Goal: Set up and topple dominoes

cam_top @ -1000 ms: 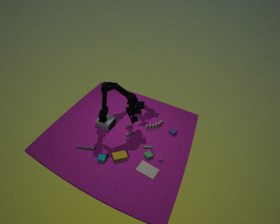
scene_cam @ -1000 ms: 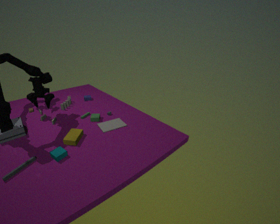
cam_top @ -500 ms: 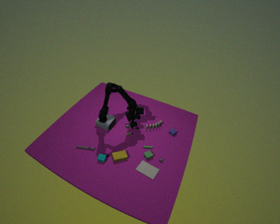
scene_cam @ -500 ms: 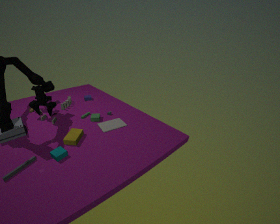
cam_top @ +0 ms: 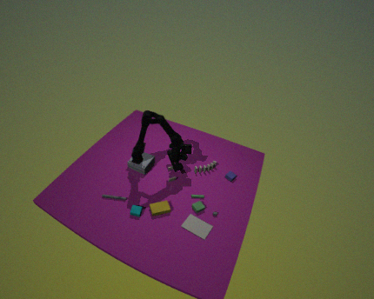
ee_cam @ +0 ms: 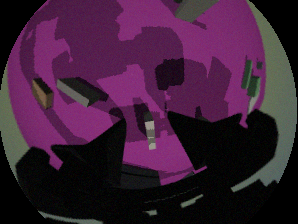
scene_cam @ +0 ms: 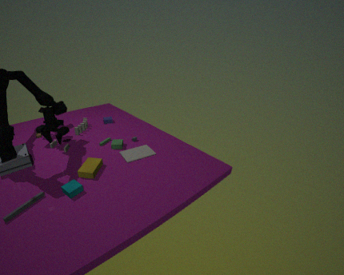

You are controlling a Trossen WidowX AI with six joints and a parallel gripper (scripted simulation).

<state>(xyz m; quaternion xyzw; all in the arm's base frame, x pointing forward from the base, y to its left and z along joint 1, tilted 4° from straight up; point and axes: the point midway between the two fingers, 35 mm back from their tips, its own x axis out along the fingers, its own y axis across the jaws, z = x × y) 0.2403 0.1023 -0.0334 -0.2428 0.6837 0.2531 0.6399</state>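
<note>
Right now the yellow block is 7 cm ahead of my gripper tip, 36 cm to the right of it and 1 cm above it. From my gripper tip the other things lie so: brown piece: 6 cm behind, 19 cm to the left; green block: 27 cm ahead, 25 cm to the right, 1 cm above; green stick: 24 cm ahead, 16 cm to the right.
</note>
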